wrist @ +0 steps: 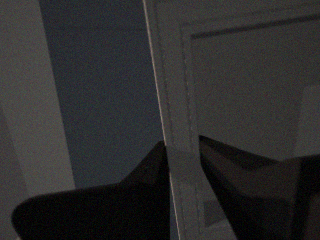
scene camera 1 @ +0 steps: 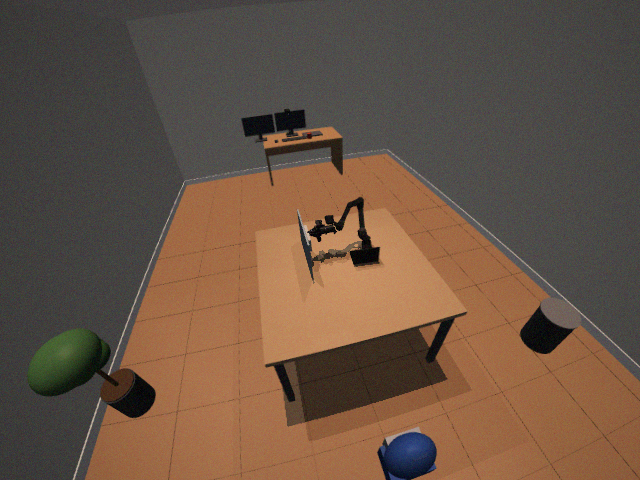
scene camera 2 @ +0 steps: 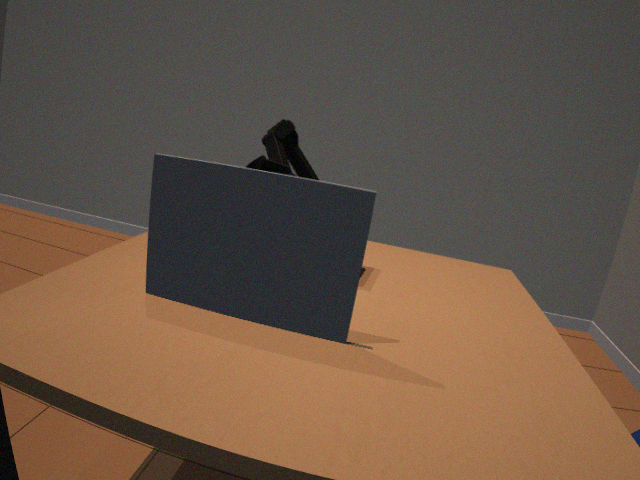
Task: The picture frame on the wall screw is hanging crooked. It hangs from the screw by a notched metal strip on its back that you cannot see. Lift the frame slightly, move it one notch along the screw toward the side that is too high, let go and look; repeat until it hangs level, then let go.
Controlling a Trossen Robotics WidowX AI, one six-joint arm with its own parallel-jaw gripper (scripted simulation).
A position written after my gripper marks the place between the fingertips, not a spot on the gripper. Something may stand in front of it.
Observation:
My gripper [wrist: 180, 144] carries a grey picture frame [wrist: 238, 79]. Also in view: a blue-grey wall panel [scene camera 2: 279, 250].
The blue-grey wall panel also shows in the wrist view [wrist: 102, 64]. Scene camera 2 does not show the grey picture frame, which is hidden by the blue-grey wall panel.

